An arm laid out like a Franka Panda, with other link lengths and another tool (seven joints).
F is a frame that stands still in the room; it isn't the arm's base.
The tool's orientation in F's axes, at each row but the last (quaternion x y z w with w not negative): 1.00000 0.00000 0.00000 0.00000; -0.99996 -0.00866 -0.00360 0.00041; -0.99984 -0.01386 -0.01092 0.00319; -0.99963 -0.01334 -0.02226 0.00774
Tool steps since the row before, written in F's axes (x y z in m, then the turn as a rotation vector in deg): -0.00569 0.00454 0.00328 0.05 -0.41 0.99; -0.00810 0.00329 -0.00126 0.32 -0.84 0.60; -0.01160 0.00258 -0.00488 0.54 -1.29 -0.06; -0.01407 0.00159 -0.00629 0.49 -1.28 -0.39
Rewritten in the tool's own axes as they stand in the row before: -0.00569 -0.00454 -0.00328 0.05 0.41 -0.99; -0.00805 -0.00343 0.00120 0.31 0.84 -0.60; -0.01163 -0.00287 0.00464 0.50 1.30 0.06; -0.01429 -0.00188 0.00569 0.44 1.30 0.39
